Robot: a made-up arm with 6 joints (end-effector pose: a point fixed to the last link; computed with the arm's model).
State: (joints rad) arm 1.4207 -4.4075 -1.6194 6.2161 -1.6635 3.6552
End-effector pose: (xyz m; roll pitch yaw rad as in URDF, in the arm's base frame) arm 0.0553 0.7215 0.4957 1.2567 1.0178 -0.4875
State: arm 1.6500 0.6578 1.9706 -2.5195 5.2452 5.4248
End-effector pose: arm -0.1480 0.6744 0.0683 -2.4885 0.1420 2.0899
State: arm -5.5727 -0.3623 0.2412 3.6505 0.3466 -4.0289
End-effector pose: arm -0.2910 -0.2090 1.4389 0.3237 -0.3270 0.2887
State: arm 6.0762 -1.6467 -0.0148 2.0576 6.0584 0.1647
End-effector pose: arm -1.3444 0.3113 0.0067 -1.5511 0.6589 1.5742
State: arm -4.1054 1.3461 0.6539 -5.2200 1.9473 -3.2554
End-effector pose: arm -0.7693 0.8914 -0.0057 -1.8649 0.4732 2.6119
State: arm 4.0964 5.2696 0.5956 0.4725 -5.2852 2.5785
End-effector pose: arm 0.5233 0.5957 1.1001 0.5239 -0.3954 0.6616
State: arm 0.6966 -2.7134 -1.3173 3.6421 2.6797 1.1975
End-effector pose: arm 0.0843 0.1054 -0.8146 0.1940 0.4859 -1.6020
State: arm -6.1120 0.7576 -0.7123 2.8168 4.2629 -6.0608
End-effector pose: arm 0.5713 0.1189 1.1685 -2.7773 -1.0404 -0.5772
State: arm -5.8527 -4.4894 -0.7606 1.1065 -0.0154 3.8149
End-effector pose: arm 1.1360 0.5718 0.3126 -1.0157 0.1855 -1.0425
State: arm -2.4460 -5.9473 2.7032 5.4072 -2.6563 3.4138
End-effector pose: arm -0.1860 -0.2604 0.2606 -0.0367 -0.4249 1.8324
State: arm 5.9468 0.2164 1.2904 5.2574 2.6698 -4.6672
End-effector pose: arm 0.6286 -0.2089 0.8016 -2.2102 1.0593 1.0776
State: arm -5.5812 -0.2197 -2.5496 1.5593 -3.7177 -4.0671
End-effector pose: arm -0.3233 -0.1448 0.3086 -0.2305 0.6356 1.3940
